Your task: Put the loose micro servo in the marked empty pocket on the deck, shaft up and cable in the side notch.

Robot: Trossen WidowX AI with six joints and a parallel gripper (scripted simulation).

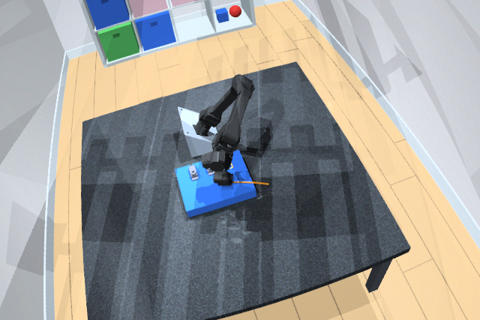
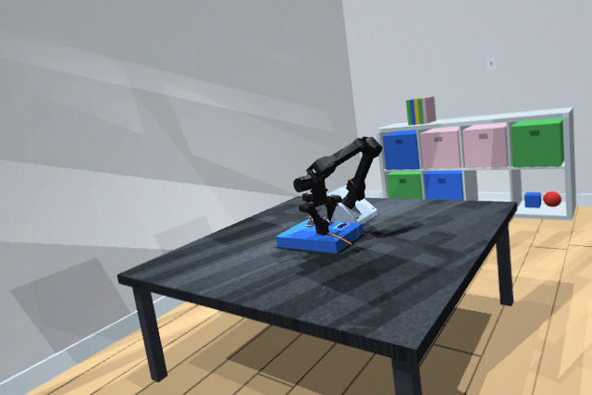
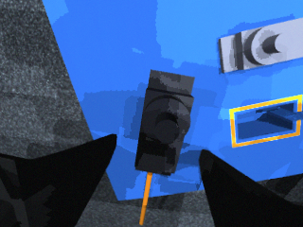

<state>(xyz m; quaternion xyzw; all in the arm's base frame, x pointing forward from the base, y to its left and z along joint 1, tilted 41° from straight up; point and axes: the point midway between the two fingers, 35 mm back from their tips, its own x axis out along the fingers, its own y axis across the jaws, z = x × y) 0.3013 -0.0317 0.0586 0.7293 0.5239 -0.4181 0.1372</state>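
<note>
My gripper tip is 1 cm past the blue deck, 5 cm to the left of it and 7 cm above it.
</note>
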